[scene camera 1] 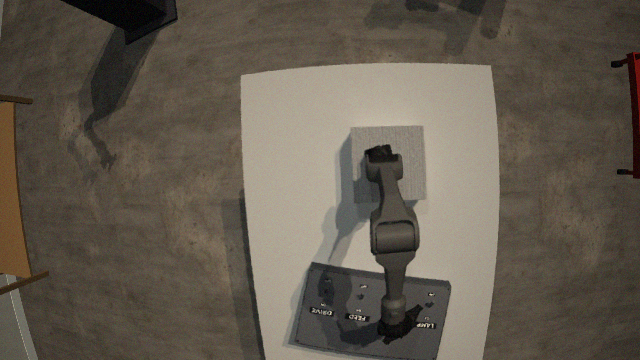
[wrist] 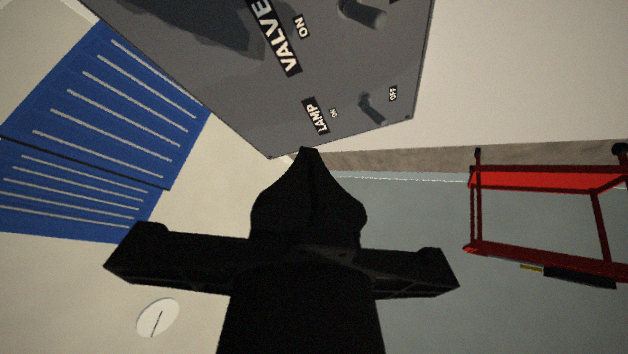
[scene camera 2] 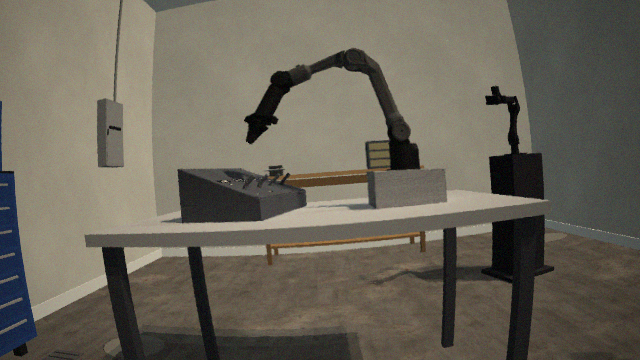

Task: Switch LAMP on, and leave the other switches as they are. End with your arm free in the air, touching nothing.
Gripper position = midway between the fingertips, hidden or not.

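My gripper [scene camera 2: 249,142] is there to be seen, and the wrist view gives me that same gripper [wrist: 306,157] too. I can also see a dark grey switch panel [scene camera 2: 206,195], and it's the same with the wrist view, which shows the panel [wrist: 280,82] as well.
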